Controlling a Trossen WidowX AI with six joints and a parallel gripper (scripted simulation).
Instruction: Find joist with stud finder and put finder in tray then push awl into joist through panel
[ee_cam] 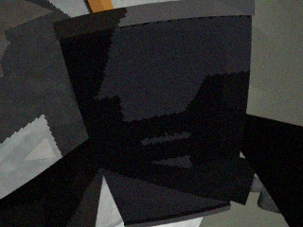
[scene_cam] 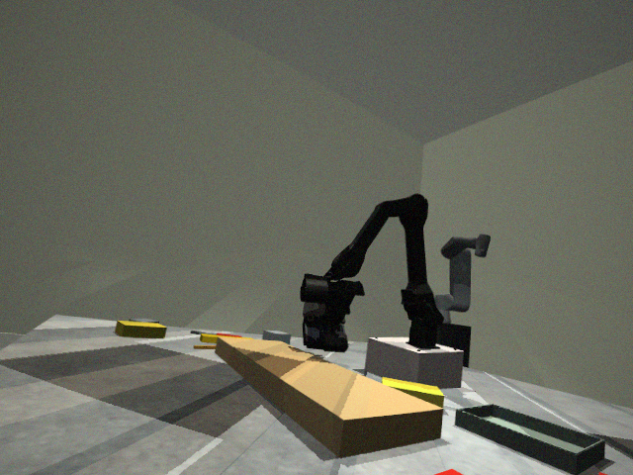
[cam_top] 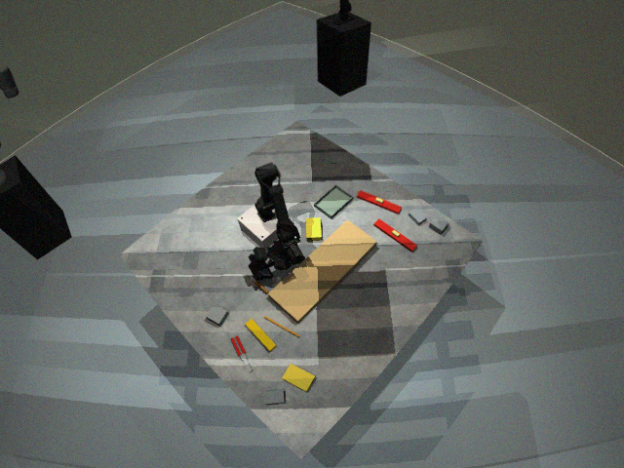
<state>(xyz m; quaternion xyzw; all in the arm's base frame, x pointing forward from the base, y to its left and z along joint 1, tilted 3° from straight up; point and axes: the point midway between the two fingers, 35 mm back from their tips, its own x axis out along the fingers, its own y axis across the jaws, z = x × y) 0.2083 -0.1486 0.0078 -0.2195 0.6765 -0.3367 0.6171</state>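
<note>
The awl lies 2 cm ahead of my gripper tip, 5 cm to the right of it and 6 cm below it. From my gripper tip the other things lie so: pencil 26 cm ahead, 7 cm to the right, 7 cm below; then stud finder 2 cm behind, 2 cm to the right, 2 cm below; then yellow bar 23 cm ahead, 17 cm to the right, 6 cm below.
</note>
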